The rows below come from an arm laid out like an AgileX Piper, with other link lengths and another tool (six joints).
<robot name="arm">
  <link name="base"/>
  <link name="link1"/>
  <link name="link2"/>
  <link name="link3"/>
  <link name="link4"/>
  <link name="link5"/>
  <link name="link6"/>
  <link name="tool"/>
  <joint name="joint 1" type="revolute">
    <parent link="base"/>
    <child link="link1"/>
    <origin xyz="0 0 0.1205"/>
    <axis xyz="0 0 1"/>
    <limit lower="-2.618" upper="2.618"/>
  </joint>
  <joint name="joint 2" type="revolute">
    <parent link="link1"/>
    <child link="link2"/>
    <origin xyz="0 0 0" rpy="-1.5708 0 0"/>
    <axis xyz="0 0 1"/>
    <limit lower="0" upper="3.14"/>
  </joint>
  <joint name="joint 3" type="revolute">
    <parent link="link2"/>
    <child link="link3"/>
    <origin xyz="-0.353 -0.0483 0"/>
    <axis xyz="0 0 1"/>
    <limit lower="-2.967" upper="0"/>
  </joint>
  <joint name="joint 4" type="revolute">
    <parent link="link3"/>
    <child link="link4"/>
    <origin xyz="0.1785 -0.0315 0" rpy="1.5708 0 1.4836"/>
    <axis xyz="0 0 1"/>
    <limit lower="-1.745" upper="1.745"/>
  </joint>
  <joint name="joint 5" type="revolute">
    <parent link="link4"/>
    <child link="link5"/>
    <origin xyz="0 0 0" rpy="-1.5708 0 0"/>
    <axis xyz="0 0 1"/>
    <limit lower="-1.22" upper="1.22"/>
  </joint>
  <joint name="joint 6" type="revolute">
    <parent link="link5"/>
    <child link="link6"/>
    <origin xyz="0 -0.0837 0" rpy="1.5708 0 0"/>
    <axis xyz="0 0 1"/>
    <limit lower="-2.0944" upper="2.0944"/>
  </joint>
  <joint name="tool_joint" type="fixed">
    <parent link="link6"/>
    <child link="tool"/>
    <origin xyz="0.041 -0.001 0.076" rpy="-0.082 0 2.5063"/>
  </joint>
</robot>
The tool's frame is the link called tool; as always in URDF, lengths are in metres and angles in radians.
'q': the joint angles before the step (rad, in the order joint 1, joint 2, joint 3, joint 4, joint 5, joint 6). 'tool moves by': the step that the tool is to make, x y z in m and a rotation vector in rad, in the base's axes. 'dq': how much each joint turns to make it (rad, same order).
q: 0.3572 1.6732 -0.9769 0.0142 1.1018 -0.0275
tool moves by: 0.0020 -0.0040 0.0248 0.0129 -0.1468 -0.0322
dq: 0.0001 -0.0967 -0.0597 -0.0412 0.0146 0.0531
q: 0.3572 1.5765 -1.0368 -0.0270 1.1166 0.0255
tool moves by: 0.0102 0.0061 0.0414 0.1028 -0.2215 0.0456
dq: 0.0001 -0.1095 -0.1364 0.0270 0.0017 -0.0545
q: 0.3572 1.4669 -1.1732 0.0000 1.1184 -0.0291
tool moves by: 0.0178 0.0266 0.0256 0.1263 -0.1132 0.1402
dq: 0.0216 0.0021 -0.1323 0.1236 -0.0131 -0.1442
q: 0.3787 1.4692 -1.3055 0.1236 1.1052 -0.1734
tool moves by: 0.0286 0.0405 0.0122 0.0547 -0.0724 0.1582
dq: 0.0828 0.0879 -0.1526 0.0574 -0.0119 -0.0887
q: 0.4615 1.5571 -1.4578 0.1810 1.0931 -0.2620
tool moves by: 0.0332 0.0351 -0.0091 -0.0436 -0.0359 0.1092
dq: 0.0795 0.1310 -0.1307 -0.0400 -0.0060 -0.0343
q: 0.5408 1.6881 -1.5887 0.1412 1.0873 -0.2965
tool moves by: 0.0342 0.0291 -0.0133 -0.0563 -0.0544 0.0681
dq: 0.0541 0.1249 -0.1260 -0.0691 -0.0130 -0.0165
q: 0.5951 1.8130 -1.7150 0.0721 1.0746 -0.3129
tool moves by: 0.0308 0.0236 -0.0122 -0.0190 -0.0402 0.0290
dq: 0.0206 0.1093 -0.1259 -0.0338 -0.0052 -0.0098
